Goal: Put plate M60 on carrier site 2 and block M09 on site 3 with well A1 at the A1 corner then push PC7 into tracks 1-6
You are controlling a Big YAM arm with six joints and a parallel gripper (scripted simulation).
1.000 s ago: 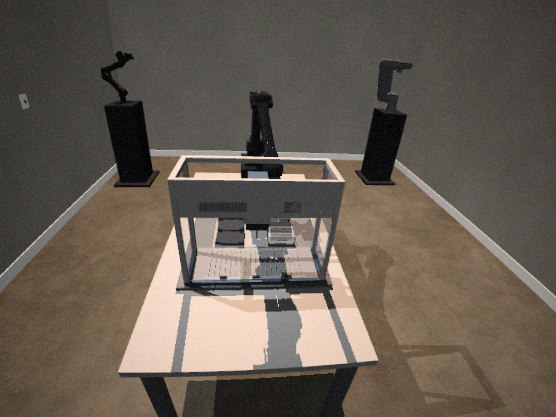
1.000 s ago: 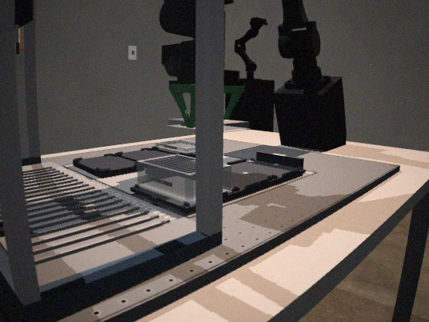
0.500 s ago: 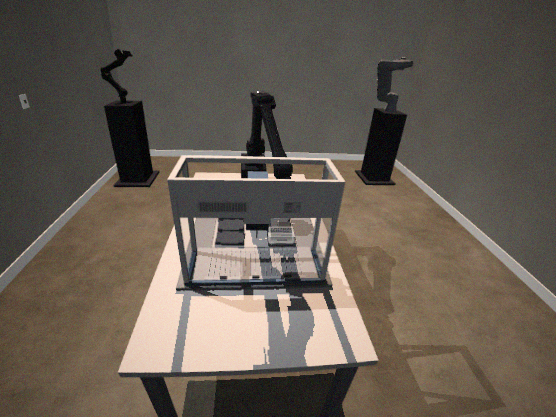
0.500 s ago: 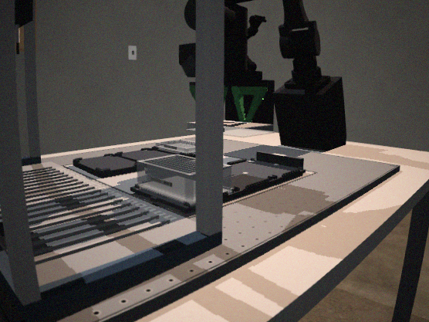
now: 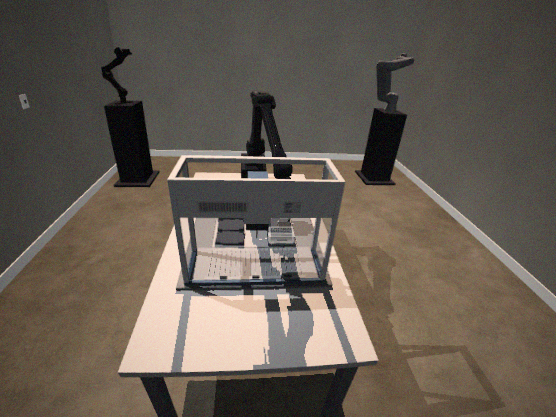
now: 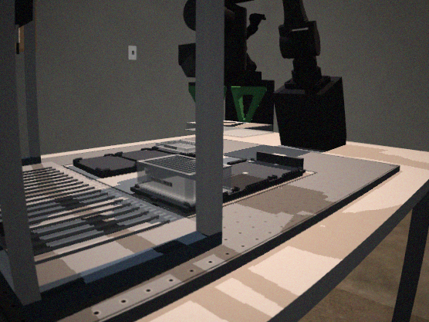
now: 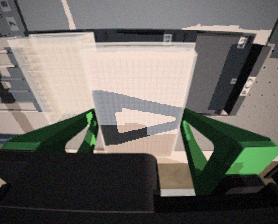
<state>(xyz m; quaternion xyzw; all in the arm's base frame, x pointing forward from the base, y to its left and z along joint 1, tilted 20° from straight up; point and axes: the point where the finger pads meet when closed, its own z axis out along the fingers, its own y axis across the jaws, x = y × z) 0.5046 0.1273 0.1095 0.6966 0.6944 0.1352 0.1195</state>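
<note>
Right now the carrier PC7 is 9 cm below my hand. From my hand the other things lie so: deep-well block M09: 10 cm ahead, 8 cm below; then nest S3: 9 cm ahead, 26 cm to the right, 10 cm below; then grey frame post: 20 cm ahead, 15 cm to the left, 14 cm above.
</note>
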